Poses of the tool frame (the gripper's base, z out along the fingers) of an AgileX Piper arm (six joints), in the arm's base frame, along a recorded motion.
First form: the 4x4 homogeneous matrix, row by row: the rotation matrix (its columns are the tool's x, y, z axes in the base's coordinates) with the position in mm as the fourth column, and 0 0 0 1 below. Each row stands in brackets.
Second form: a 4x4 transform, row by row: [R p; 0 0 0 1], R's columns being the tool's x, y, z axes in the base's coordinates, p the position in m. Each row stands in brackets. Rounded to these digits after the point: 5 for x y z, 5 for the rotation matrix.
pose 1, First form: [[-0.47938 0.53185 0.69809 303.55], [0.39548 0.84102 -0.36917 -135.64], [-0.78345 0.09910 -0.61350 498.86], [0 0 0 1]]
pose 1, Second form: [[-0.47938 0.53185 0.69809 0.30355], [0.39548 0.84102 -0.36917 -0.13564], [-0.78345 0.09910 -0.61350 0.49886], [0 0 0 1]]
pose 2, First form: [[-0.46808 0.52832 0.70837 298.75], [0.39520 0.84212 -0.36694 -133.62], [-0.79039 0.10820 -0.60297 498.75], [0 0 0 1]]
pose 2, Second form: [[-0.46808 0.52832 0.70837 0.29875], [0.39520 0.84212 -0.36694 -0.13362], [-0.79039 0.10820 -0.60297 0.49875], [0 0 0 1]]
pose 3, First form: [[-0.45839 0.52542 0.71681 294.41], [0.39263 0.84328 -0.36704 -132.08], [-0.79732 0.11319 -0.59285 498.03], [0 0 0 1]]
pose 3, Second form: [[-0.45839 0.52542 0.71681 0.29441], [0.39263 0.84328 -0.36704 -0.13208], [-0.79732 0.11319 -0.59285 0.49803], [0 0 0 1]]
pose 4, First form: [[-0.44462 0.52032 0.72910 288.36], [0.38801 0.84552 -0.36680 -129.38], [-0.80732 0.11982 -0.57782 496.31], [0 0 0 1]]
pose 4, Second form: [[-0.44462 0.52032 0.72910 0.28836], [0.38801 0.84552 -0.36680 -0.12938], [-0.80732 0.11982 -0.57782 0.49631], [0 0 0 1]]
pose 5, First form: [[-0.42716 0.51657 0.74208 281.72], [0.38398 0.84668 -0.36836 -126.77], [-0.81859 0.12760 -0.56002 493.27], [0 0 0 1]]
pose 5, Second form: [[-0.42716 0.51657 0.74208 0.28172], [0.38398 0.84668 -0.36836 -0.12677], [-0.81859 0.12760 -0.56002 0.49327], [0 0 0 1]]
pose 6, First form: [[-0.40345 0.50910 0.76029 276.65], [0.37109 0.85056 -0.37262 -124.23], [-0.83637 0.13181 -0.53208 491.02], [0 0 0 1]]
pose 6, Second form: [[-0.40345 0.50910 0.76029 0.27665], [0.37109 0.85056 -0.37262 -0.12423], [-0.83637 0.13181 -0.53208 0.49102], [0 0 0 1]]
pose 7, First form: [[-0.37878 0.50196 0.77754 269.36], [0.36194 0.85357 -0.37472 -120.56], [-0.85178 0.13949 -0.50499 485.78], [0 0 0 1]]
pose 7, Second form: [[-0.37878 0.50196 0.77754 0.26936], [0.36194 0.85357 -0.37472 -0.12056], [-0.85178 0.13949 -0.50499 0.48578], [0 0 0 1]]
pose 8, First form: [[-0.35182 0.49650 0.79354 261.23], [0.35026 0.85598 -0.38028 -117.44], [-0.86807 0.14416 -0.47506 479.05], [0 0 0 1]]
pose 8, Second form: [[-0.35182 0.49650 0.79354 0.26123], [0.35026 0.85598 -0.38028 -0.11744], [-0.86807 0.14416 -0.47506 0.47905], [0 0 0 1]]
